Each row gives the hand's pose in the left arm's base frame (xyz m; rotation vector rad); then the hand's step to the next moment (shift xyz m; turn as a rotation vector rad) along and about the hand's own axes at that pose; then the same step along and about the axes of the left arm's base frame.
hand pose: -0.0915 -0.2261 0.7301 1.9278 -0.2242 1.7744
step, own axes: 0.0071 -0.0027 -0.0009 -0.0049 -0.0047 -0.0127
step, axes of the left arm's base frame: 0.0014 0.0043 0.0062 -0.0098 0.0089 -0.0057
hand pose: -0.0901 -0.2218 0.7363 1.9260 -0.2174 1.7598
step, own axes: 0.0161 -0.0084 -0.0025 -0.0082 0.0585 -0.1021
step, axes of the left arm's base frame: 0.0039 0.0119 0.0134 -0.1175 -0.0035 0.0099
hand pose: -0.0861 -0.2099 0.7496 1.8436 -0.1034 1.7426
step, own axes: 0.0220 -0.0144 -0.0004 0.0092 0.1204 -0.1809
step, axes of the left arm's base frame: 0.0091 0.0194 0.0153 -0.2123 -0.0121 0.0456
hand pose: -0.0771 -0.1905 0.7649 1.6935 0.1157 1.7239
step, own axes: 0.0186 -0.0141 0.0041 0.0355 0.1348 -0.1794
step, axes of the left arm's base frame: 0.0115 0.0187 0.0089 -0.2141 -0.0095 0.0755
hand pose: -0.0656 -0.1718 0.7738 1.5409 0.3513 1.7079
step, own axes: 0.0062 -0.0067 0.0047 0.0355 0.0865 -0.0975
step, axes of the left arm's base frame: 0.0071 0.0073 0.0010 -0.1203 -0.0023 0.0614
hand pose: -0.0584 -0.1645 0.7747 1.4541 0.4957 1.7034
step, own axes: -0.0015 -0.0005 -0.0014 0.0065 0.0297 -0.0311
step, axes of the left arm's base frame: -0.0012 -0.0006 -0.0017 -0.0391 -0.0058 0.0181
